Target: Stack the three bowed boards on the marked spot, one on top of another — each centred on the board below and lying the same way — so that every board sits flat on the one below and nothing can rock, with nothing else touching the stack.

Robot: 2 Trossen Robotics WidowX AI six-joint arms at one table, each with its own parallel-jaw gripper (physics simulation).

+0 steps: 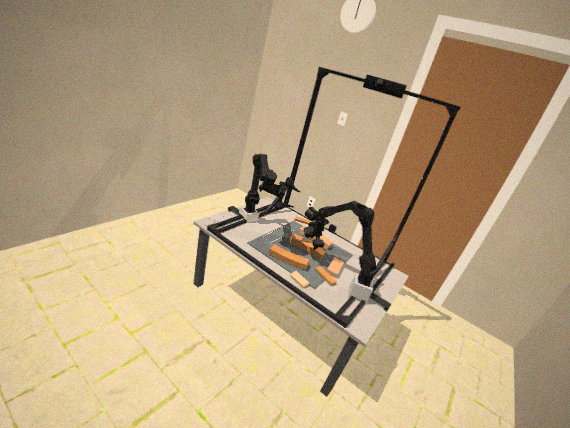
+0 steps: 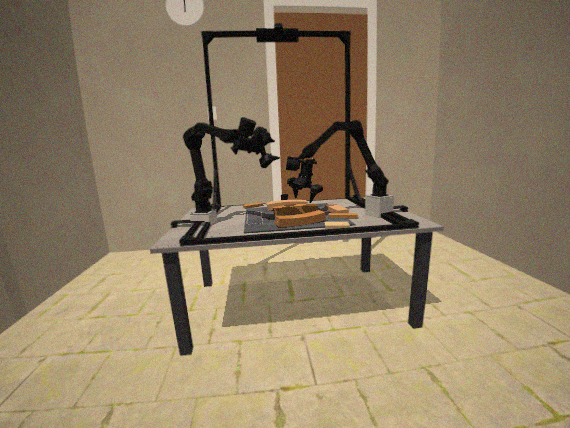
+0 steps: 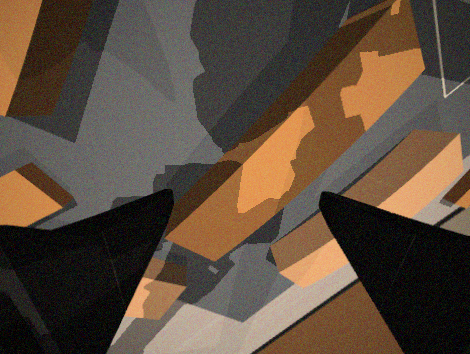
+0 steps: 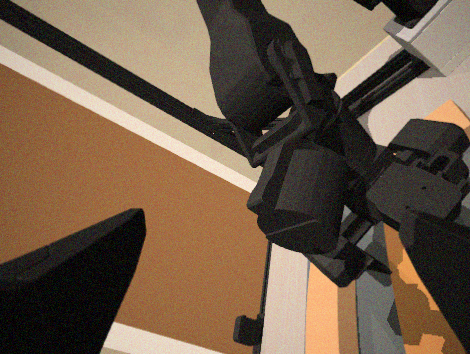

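Seen in the pictures: left gripper, fingertip midpoint: (image 1: 312, 243) (image 2: 302, 200) (image 3: 247, 197); right gripper, fingertip midpoint: (image 1: 297, 199) (image 2: 277, 149) (image 4: 271, 221); left arm's base, origin of the base link: (image 1: 364, 281) (image 2: 379, 195) (image 4: 419, 6); right arm's base, origin of the base link: (image 1: 249, 210) (image 2: 203, 211).
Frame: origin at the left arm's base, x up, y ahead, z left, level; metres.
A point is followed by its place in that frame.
Note:
Three long bowed orange boards lie on the grey mat (image 1: 258, 244) {x -0.094, y 0.634, z -0.111 m} (image 2: 254, 225) {x -0.094, y 0.623, z -0.163 m}: a front one (image 1: 288, 256) {x -0.057, y 0.431, z -0.052 m} (image 2: 300, 219) {x -0.066, y 0.446, z -0.038 m}, a middle one (image 1: 304, 244) {x -0.051, y 0.376, z -0.225 m} (image 2: 292, 209) {x -0.062, y 0.385, z -0.227 m} (image 3: 269, 165) {x -0.045, y 0.347, z -0.231 m} and one behind it (image 1: 325, 240) {x -0.049, y 0.262, z -0.360 m}. A thin white outline (image 1: 273, 233) {x -0.094, y 0.596, z -0.291 m} marks the spot at the mat's left end, and no board lies in it. My left gripper (image 1: 315, 233) {x -0.018, y 0.329, z -0.212 m} (image 2: 304, 192) {x -0.018, y 0.329, z -0.212 m} (image 3: 247, 197) {x -0.018, y 0.329, z -0.212 m} is open and empty, hanging just above the middle board with a finger on each side. My right gripper (image 1: 292, 186) (image 2: 270, 160) is open and empty, high above the table's back left.
Shorter flat orange pieces lie at the mat's right end (image 1: 335, 267) {x -0.068, y 0.156, z -0.131 m} (image 1: 326, 275) {x -0.079, y 0.193, z -0.041 m} (image 1: 300, 278) {x -0.080, y 0.321, z 0.068 m} (image 2: 343, 216) {x -0.086, y 0.206, z -0.031 m}, and a thin one (image 1: 302, 220) {x -0.083, y 0.468, z -0.584 m} (image 2: 254, 205) {x -0.089, y 0.465, z -0.584 m} lies at the back. A black frame (image 1: 302, 140) {x 0.446, y 0.649, z -0.731 m} stands over the table behind the arms.

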